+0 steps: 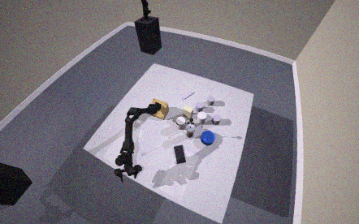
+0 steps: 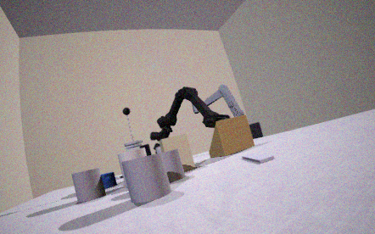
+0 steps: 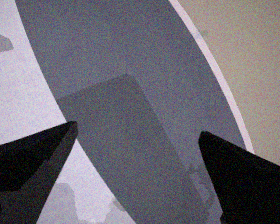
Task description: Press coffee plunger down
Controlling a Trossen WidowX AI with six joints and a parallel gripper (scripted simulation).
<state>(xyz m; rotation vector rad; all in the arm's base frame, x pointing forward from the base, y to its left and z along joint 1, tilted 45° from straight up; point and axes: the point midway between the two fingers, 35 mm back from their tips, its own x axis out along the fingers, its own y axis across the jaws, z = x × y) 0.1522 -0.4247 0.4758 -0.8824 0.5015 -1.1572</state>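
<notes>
My gripper tip is now 590 mm to the right of the coffee press, 200 mm short of it and 40 mm below it. Also, from my gripper tip: blue disc (610 mm to the left, 370 mm ahead, 70 mm below).
</notes>
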